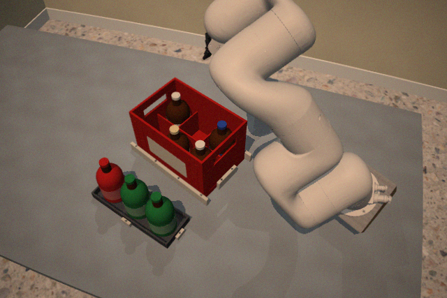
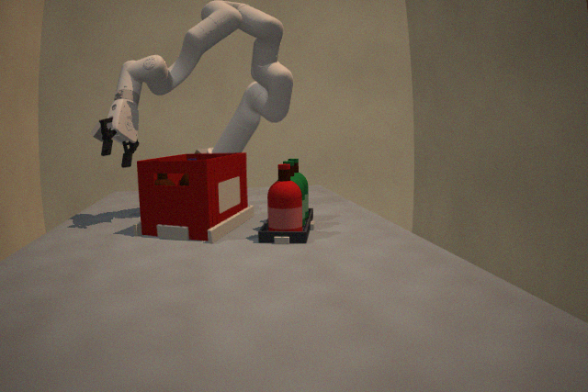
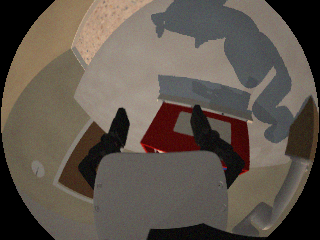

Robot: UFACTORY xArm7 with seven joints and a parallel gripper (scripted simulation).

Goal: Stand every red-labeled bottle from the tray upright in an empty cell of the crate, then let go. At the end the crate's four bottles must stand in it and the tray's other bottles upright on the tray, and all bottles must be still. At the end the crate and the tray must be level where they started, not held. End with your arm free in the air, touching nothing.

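Right now the red-labeled bottle is 16 cm ahead of my hand, 42 cm to the left of it and 10 cm below it. The rest, counted from my hand: tray 7 cm ahead, 44 cm to the left, 17 cm below; then crate 1 cm ahead, 22 cm to the left, 10 cm below.
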